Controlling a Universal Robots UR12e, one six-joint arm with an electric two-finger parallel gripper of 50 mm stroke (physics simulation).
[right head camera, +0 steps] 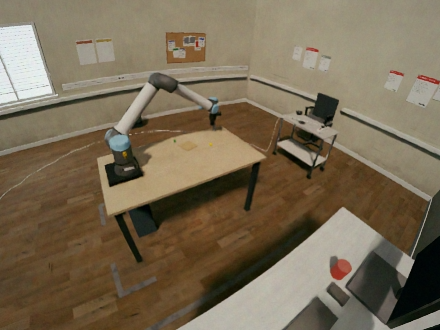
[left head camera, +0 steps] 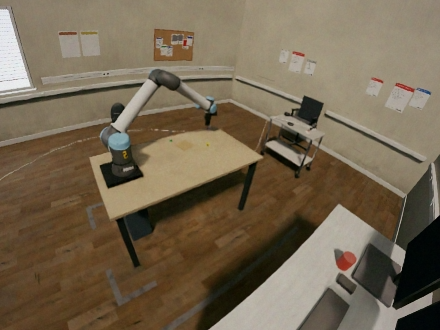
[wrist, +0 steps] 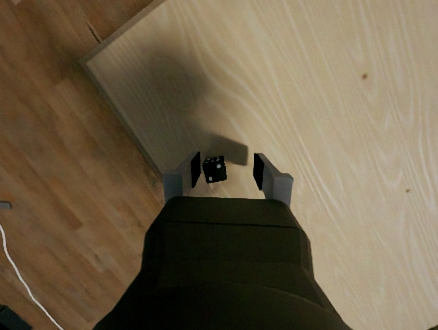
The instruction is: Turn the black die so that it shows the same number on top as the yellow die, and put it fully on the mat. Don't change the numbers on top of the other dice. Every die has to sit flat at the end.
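Frame: origin at the arm's base, x back, y left, z down, level; millimetres.
Seen in the pictures: gripper, fingertip midpoint: (right head camera: 214,129) (left head camera: 209,129) (wrist: 226,163); arm's base at its link origin: (right head camera: 126,168) (left head camera: 124,169).
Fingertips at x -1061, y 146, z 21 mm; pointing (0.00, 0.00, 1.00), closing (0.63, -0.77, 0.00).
Observation:
Pixels of each thing's top centre, then the offset from my fingertips to it. Level surfaces: height alone.
- black die at its top centre: (wrist: 214,172) dx -1, dy +13, dz -6 mm
- yellow die at its top centre: (left head camera: 207,143) (right head camera: 210,143) dx +243, dy -231, dz -6 mm
- mat at its top centre: (left head camera: 184,145) (right head camera: 188,145) dx +426, dy -105, dz +11 mm
- green die at its top centre: (left head camera: 170,139) (right head camera: 174,140) dx +487, dy +43, dz -6 mm
- wooden table at its surface level: dz +15 mm
The black die (wrist: 215,169) is in the wrist view between the fingertips, nearer the left finger. Its large face shows two white pips and a narrower side face shows several. My gripper (wrist: 226,163) (left head camera: 209,128) (right head camera: 214,129) is open, with a gap on both sides of the die, low over the table's far right corner. The yellow die (left head camera: 208,145) (right head camera: 210,144) sits right of the mat (left head camera: 184,145) (right head camera: 188,146); its pips are too small to read. A green die (left head camera: 171,140) (right head camera: 174,141) sits left of the mat.
The wooden table (left head camera: 170,170) (right head camera: 175,167) (wrist: 325,125) has its corner and edge close to the black die in the wrist view. The arm's black base plate (left head camera: 112,177) (right head camera: 116,176) is at the table's left end. A white cart (left head camera: 300,127) (right head camera: 312,128) stands beyond the right end.

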